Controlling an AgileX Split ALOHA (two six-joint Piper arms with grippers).
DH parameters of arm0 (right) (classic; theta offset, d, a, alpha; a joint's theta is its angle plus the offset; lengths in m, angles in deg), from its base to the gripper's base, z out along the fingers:
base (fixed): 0 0 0 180
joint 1: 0 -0.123 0 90
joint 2: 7.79 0 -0.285 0
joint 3: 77.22 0 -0.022 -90
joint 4: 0 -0.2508 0 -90
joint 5: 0 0 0.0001 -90
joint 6: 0 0.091 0 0
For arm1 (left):
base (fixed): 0 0 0 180
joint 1: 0 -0.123 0 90
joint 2: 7.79 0 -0.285 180
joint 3: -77.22 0 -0.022 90
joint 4: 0 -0.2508 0 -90
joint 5: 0 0 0.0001 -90
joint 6: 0 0.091 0 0
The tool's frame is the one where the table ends.
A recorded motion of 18 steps. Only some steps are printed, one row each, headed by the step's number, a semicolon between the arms.
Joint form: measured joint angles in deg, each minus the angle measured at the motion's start. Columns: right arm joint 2, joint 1, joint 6, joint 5, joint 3, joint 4; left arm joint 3, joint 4, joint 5, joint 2, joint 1, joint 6.
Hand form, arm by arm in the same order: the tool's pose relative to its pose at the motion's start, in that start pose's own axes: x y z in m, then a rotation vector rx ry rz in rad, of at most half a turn. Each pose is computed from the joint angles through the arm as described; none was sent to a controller.
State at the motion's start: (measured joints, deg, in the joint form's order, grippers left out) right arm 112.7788 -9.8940 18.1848 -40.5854 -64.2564 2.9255; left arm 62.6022 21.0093 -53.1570 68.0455 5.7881 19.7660
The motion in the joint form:
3: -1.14 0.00 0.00 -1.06 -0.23 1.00; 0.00 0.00 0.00 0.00 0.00 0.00
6: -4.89 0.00 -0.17 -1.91 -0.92 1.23; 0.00 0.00 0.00 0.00 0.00 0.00
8: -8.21 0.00 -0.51 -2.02 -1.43 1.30; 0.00 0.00 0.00 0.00 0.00 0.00
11: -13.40 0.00 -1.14 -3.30 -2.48 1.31; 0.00 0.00 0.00 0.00 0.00 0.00
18: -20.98 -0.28 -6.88 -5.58 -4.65 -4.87; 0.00 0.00 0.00 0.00 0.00 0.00
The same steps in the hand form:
3: -0.0005 -0.0013 -0.0077 0.0103 -0.0090 -0.0122; 0.0000 0.0000 0.0000 0.0000 0.0000 0.0000
6: -0.0036 -0.0016 -0.0329 -0.0031 -0.0704 -0.0149; 0.0000 0.0000 0.0000 0.0000 0.0000 0.0000
8: -0.0054 -0.0019 -0.0552 -0.0191 -0.1333 -0.0188; 0.0000 0.0000 0.0000 0.0000 0.0000 0.0000
11: -0.0047 -0.0035 -0.0911 -0.0395 -0.2173 -0.0250; 0.0000 0.0000 0.0000 0.0000 0.0000 0.0000
18: 0.0040 0.0010 -0.1462 -0.1431 -0.3244 -0.0604; 0.0000 0.0000 0.0000 0.0000 0.0000 0.0000

